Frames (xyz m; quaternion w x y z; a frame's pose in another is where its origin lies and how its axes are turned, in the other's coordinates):
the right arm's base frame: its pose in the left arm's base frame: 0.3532 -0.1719 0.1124 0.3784 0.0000 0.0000 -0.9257
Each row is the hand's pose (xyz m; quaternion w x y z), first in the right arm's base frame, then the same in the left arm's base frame.
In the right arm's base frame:
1: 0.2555 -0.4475 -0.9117 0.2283 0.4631 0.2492 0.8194
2: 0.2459 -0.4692 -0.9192 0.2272 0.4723 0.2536 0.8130
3: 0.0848 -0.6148 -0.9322 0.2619 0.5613 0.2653 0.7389
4: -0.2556 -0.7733 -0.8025 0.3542 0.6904 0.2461 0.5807
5: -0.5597 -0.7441 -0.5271 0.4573 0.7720 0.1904 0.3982
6: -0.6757 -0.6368 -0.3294 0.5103 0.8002 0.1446 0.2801
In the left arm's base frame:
1: -0.1426 -0.0315 -0.7993 0.8448 0.4059 -0.3344 0.0987
2: -0.1510 -0.0093 -0.8068 0.8385 0.4135 -0.3412 0.0973
3: -0.1380 0.2075 -0.8198 0.7831 0.4580 -0.4192 0.0372
4: -0.0061 0.5590 -0.6901 0.6716 0.4891 -0.5460 -0.1081
5: 0.2314 0.7512 -0.4147 0.5416 0.4684 -0.6426 -0.2726
6: 0.3893 0.7559 -0.2170 0.4523 0.4366 -0.6860 -0.3664

